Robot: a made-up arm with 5 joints.
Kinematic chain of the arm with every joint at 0, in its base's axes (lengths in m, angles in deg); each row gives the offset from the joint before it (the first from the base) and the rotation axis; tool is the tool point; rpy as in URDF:
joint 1: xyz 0 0 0.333 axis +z
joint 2: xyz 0 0 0 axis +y
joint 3: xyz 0.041 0 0.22 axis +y
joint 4: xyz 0.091 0 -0.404 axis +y
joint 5: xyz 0.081 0 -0.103 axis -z
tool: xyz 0 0 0 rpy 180 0 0
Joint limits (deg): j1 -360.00..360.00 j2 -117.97..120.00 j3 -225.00..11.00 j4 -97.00..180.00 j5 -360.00..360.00
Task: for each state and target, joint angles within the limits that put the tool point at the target. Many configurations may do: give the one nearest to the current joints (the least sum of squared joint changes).
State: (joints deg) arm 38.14 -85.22 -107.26 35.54 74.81
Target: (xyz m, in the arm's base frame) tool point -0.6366 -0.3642 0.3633
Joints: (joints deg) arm 29.77 -117.97 -136.48 58.43 74.81
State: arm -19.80 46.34 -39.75 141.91 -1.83
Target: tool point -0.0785 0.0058 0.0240
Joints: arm -4.23 79.20 -39.81 116.06 -1.83
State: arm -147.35 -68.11 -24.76 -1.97 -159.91
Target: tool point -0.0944 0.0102 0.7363
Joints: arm -186.17 -102.25 -17.51 -16.33 -159.91
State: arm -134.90 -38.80 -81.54 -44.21 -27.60
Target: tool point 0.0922 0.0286 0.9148
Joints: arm -162.77 -60.90 -79.58 -59.34 -27.60
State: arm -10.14 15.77 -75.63 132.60 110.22
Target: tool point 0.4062 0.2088 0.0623
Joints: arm 27.20 51.21 -89.44 104.60 110.22
